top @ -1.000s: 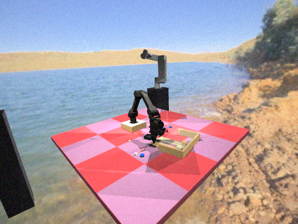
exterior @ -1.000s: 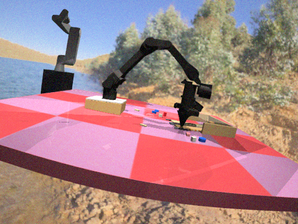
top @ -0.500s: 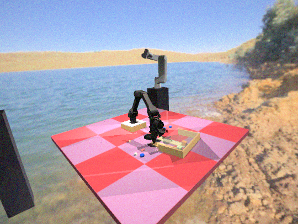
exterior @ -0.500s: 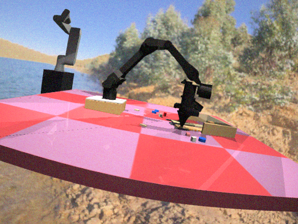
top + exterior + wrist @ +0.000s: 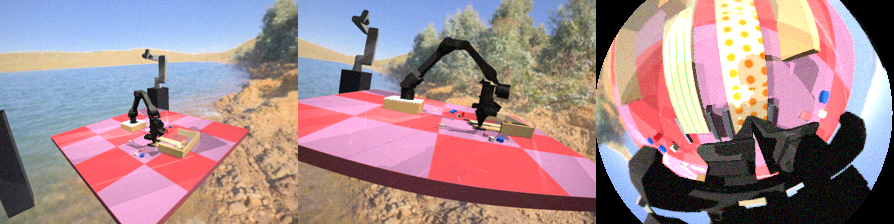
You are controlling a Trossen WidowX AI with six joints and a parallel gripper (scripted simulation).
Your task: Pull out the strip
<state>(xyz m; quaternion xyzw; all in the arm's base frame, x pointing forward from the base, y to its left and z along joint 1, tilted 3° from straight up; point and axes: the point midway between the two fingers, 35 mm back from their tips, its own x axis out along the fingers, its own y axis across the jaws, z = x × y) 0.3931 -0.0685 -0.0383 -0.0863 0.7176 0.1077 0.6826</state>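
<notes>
Right now my gripper tip is 20 cm short of the labelled cube, 6 cm to the right of it and 2 cm below it. Round my gripper tip: pink block: 2 cm ahead, 13 cm to the right.
</notes>
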